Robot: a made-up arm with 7 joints. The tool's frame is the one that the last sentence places. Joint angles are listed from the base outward.
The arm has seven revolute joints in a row. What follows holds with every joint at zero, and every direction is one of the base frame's. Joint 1 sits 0.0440 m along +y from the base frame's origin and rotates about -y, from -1.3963 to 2.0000 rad. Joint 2 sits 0.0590 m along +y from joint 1 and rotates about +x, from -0.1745 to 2.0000 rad. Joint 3 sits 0.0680 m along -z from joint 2 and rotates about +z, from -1.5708 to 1.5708 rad. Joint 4 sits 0.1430 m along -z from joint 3 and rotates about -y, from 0.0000 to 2.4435 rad. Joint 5 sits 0.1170 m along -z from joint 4 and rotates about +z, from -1.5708 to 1.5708 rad. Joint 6 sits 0.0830 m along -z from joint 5 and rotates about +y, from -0.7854 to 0.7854 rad. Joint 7 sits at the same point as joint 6 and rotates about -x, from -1.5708 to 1.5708 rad. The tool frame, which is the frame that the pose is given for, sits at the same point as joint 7; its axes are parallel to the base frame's.
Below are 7 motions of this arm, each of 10 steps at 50 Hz.
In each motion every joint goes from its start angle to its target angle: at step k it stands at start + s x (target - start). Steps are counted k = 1, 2, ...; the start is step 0. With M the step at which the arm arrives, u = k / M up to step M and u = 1 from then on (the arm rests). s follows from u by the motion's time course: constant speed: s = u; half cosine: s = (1 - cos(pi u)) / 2; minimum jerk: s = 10 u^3 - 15 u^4 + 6 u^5.
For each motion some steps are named. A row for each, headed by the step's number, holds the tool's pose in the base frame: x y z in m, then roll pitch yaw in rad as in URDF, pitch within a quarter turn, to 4 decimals.
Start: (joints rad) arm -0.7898 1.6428 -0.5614 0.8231 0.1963 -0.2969 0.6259
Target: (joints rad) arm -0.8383 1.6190 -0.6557 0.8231 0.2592 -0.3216 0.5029
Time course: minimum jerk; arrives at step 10
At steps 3, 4, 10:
3: 0.0456 0.4546 -0.1272 -0.2309 0.4269 -1.3147
4: 0.0417 0.4545 -0.1288 -0.2296 0.4238 -1.3132
10: 0.0238 0.4539 -0.1350 -0.2228 0.4121 -1.3049

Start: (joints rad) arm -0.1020 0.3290 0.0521 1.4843 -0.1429 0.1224 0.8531
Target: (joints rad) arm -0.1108 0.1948 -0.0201 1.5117 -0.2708 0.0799 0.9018
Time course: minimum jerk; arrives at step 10
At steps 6, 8, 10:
6: 0.1749 0.1564 -0.2384 0.1679 -1.0319 -1.0545
8: 0.1743 0.1448 -0.2398 0.1682 -1.0410 -1.0922
10: 0.1741 0.1422 -0.2401 0.1686 -1.0432 -1.1010

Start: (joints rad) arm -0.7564 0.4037 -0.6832 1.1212 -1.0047 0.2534 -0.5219
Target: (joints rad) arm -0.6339 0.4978 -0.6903 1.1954 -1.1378 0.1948 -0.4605
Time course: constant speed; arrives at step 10
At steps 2, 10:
2: -0.1069 0.1194 -0.3292 0.6867 -0.0903 -1.7549
10: -0.0659 0.1347 -0.3318 0.7980 -0.0604 -1.9212

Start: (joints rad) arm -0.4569 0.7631 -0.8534 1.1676 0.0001 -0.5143 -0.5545
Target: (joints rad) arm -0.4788 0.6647 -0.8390 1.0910 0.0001 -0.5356 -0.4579
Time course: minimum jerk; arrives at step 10
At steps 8, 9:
8: -0.0413 0.1872 -0.3382 0.5022 -0.8287 -1.0485
9: -0.0421 0.1864 -0.3387 0.4935 -0.8291 -1.0428

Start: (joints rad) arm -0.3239 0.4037 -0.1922 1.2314 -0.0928 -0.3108 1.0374
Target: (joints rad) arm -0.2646 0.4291 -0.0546 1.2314 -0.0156 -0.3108 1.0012
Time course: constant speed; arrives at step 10
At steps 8, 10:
8: 0.1100 0.2031 -0.3008 -0.1389 -1.0283 -1.0206
10: 0.1146 0.2091 -0.2970 -0.0919 -1.0420 -1.0232

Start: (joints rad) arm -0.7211 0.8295 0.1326 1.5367 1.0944 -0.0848 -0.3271
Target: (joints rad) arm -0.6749 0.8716 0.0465 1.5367 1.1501 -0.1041 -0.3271
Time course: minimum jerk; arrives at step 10
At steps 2, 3, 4, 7, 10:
2: 0.0651 0.2812 -0.2268 0.0620 -0.9905 0.4709
3: 0.0660 0.2805 -0.2270 0.0536 -0.9889 0.4742
4: 0.0673 0.2796 -0.2273 0.0416 -0.9866 0.4789
7: 0.0715 0.2766 -0.2284 0.0037 -0.9780 0.4931
10: 0.0727 0.2757 -0.2287 -0.0074 -0.9751 0.4971

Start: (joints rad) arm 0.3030 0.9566 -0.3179 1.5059 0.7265 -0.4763 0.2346
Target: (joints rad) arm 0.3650 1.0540 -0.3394 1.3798 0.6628 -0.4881 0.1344
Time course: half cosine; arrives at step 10
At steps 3, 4, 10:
3: 0.2356 0.2576 -0.1130 2.3428 -1.0180 -2.7311
4: 0.2362 0.2627 -0.1113 2.3167 -1.0089 -2.6800
10: 0.2372 0.2872 -0.1019 2.2177 -0.9538 -2.4601

